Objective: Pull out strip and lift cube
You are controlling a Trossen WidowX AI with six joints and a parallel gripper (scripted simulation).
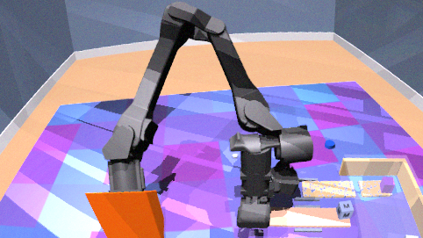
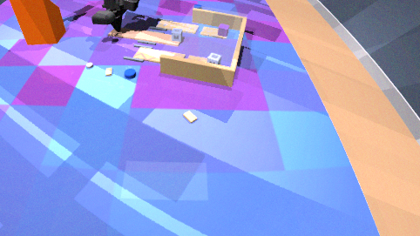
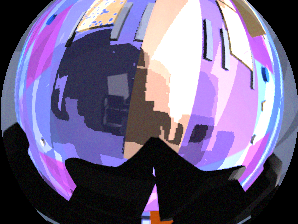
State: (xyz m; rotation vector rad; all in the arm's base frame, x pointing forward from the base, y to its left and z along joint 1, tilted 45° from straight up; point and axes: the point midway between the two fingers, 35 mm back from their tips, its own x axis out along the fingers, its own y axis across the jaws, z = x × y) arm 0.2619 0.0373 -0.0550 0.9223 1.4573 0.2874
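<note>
The tan strip lies 9 cm ahead of my gripper tip and 4 cm to the right of it.
</note>
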